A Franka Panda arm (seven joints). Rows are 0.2 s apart.
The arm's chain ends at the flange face. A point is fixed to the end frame.
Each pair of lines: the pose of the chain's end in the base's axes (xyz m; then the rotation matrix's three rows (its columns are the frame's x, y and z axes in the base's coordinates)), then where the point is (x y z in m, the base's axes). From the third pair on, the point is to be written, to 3 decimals.
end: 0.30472, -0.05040, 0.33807; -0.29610, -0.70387, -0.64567; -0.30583, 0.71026, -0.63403; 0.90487, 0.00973, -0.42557
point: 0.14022 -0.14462 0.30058
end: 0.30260, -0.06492, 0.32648; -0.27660, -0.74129, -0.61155; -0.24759, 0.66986, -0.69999; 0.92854, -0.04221, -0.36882
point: 0.14335 -0.17055 0.29783
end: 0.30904, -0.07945, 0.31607; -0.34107, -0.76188, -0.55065; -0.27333, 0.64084, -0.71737; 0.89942, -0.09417, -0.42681
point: 0.157 -0.191 0.273
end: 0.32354, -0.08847, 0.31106; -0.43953, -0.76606, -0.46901; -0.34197, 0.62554, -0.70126; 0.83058, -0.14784, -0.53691
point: 0.182 -0.201 0.242
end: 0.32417, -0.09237, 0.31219; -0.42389, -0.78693, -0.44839; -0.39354, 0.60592, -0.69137; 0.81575, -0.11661, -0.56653
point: 0.186 -0.206 0.239
